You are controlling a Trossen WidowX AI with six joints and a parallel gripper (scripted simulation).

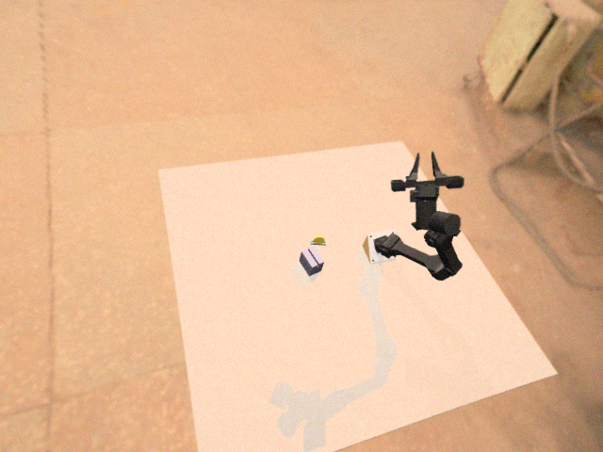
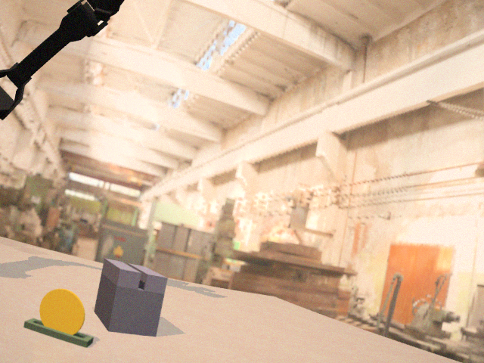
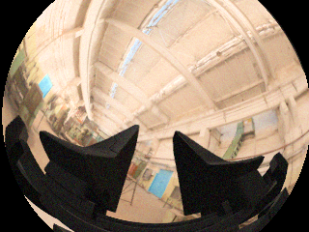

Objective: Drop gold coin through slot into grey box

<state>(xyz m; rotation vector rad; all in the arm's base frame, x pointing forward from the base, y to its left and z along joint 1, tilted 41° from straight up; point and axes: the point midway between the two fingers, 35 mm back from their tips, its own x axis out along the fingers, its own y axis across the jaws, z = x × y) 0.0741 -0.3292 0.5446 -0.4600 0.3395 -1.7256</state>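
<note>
My gripper tip is 90 mm short of the gold coin, 210 mm to the left of it and 670 mm above it.
</note>
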